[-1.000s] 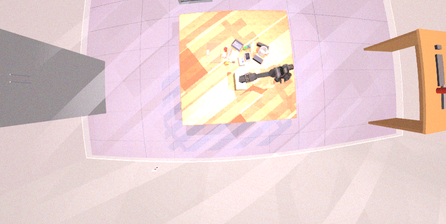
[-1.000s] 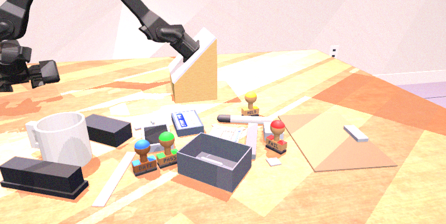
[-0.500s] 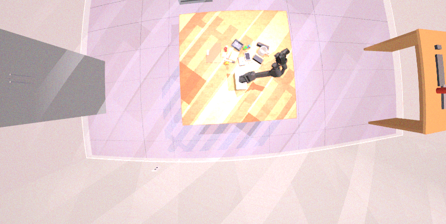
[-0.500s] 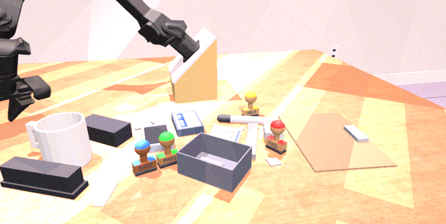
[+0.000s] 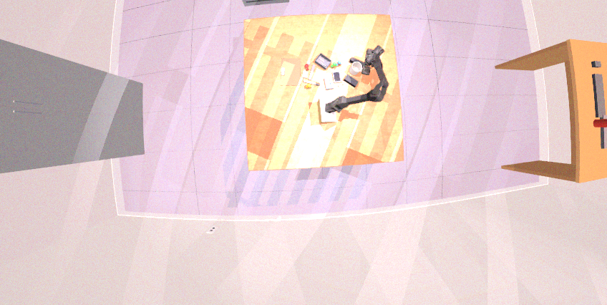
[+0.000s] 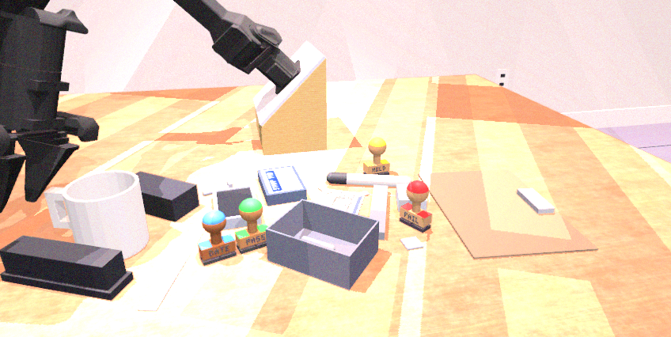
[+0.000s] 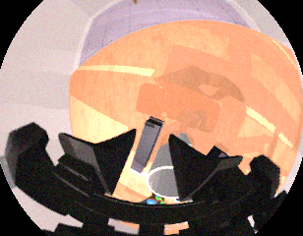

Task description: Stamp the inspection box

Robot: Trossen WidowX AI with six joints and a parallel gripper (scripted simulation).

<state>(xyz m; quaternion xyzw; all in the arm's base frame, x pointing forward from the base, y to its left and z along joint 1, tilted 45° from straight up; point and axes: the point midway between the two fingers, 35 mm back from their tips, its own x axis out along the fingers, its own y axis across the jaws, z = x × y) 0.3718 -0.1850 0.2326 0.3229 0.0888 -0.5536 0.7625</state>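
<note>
Right now my gripper tip is 26 cm to the right of the green-knobbed pass stamp, 6 cm above it and 1 cm past it. Also, from my gripper tip: long black block 6 cm below, 5 cm to the left, 3 cm ahead; then white mug 7 cm to the left, 4 cm below, 3 cm behind; then dark flat block 13 cm behind, 11 cm to the left, 6 cm below.
</note>
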